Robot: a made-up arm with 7 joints. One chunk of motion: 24 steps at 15 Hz.
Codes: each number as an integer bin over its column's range. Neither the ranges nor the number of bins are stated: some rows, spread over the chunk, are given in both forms.
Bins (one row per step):
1: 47 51 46 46 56 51 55
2: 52 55 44 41 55 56 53
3: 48 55 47 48 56 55 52
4: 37 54 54 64 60 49 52
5: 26 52 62 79 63 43 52
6: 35 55 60 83 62 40 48
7: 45 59 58 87 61 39 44
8: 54 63 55 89 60 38 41
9: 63 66 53 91 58 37 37
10: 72 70 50 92 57 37 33
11: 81 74 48 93 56 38 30
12: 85 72 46 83 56 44 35
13: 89 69 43 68 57 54 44
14: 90 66 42 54 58 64 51
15: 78 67 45 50 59 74 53
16: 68 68 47 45 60 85 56
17: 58 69 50 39 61 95 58
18: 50 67 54 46 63 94 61
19: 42 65 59 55 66 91 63
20: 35 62 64 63 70 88 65
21: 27 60 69 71 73 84 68
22: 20 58 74 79 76 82 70
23: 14 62 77 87 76 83 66
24: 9 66 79 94 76 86 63
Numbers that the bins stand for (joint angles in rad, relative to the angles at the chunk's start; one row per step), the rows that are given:
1: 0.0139 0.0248 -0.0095 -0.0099 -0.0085 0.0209 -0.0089
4: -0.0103 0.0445 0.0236 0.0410 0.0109 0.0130 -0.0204
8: 0.0309 0.1036 0.0278 0.1117 0.0109 -0.0303 -0.0626
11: 0.0964 0.1759 -0.0012 0.1230 -0.0085 -0.0303 -0.1048
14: 0.1182 0.1233 -0.0261 0.0127 0.0012 0.0721 -0.0242
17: 0.0406 0.1430 0.0071 -0.0297 0.0158 0.1942 0.0026
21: -0.0345 0.0839 0.0858 0.0608 0.0739 0.1509 0.0410
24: -0.0782 0.1233 0.1272 0.1259 0.0885 0.1588 0.0218
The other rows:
2: 0.0261 0.0511 -0.0178 -0.0240 -0.0133 0.0406 -0.0166
3: 0.0164 0.0511 -0.0054 -0.0042 -0.0085 0.0367 -0.0204
5: -0.0370 0.0314 0.0568 0.0834 0.0255 -0.0106 -0.0204
6: -0.0152 0.0511 0.0485 0.0947 0.0206 -0.0224 -0.0358
7: 0.0091 0.0774 0.0402 0.1061 0.0158 -0.0264 -0.0511
9: 0.0527 0.1233 0.0195 0.1174 0.0012 -0.0342 -0.0780
10: 0.0745 0.1496 0.0071 0.1202 -0.0036 -0.0342 -0.0933
12: 0.1061 0.1627 -0.0095 0.0947 -0.0085 -0.0067 -0.0857
13: 0.1158 0.1430 -0.0219 0.0523 -0.0036 0.0327 -0.0511
15: 0.0891 0.1299 -0.0136 0.0014 0.0061 0.1115 -0.0166
16: 0.0648 0.1365 -0.0054 -0.0127 0.0109 0.1548 -0.0051
18: 0.0212 0.1299 0.0236 -0.0099 0.0255 0.1903 0.0141
19: 0.0018 0.1168 0.0443 0.0156 0.0400 0.1785 0.0218
20: -0.0152 0.0971 0.0651 0.0382 0.0594 0.1667 0.0295
22: -0.0515 0.0708 0.1065 0.0834 0.0885 0.1430 0.0487
23: -0.0661 0.0971 0.1189 0.1061 0.0885 0.1470 0.0333

